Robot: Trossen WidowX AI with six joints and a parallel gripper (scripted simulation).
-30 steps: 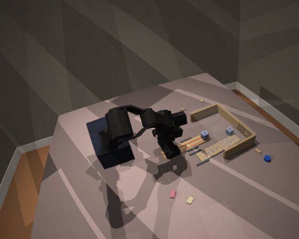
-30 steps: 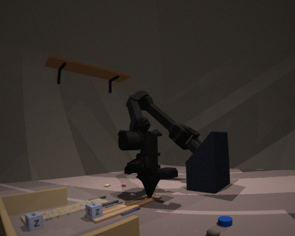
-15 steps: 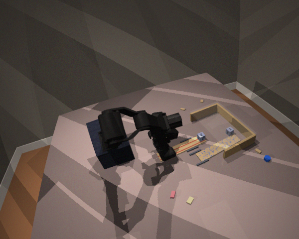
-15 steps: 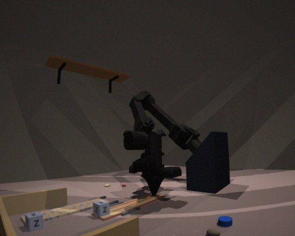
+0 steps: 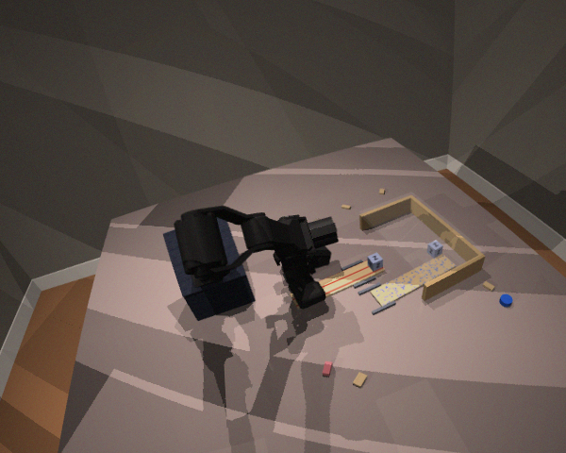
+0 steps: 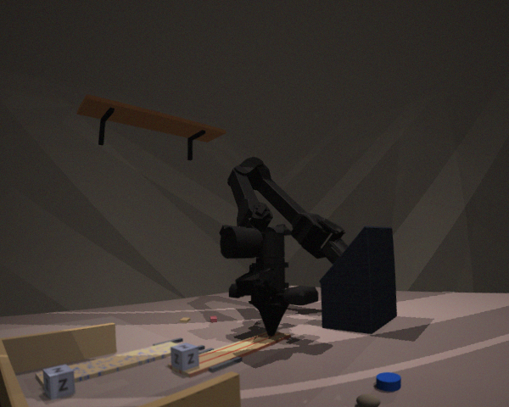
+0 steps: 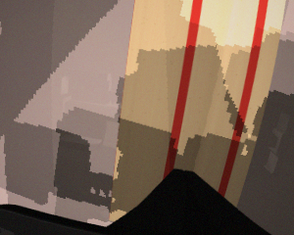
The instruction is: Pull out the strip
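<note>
My gripper tip is now 280 mm short of the speckled strip and 80 mm to the left of it. Round my gripper tip: red block: 20 mm behind, 210 mm to the right.
</note>
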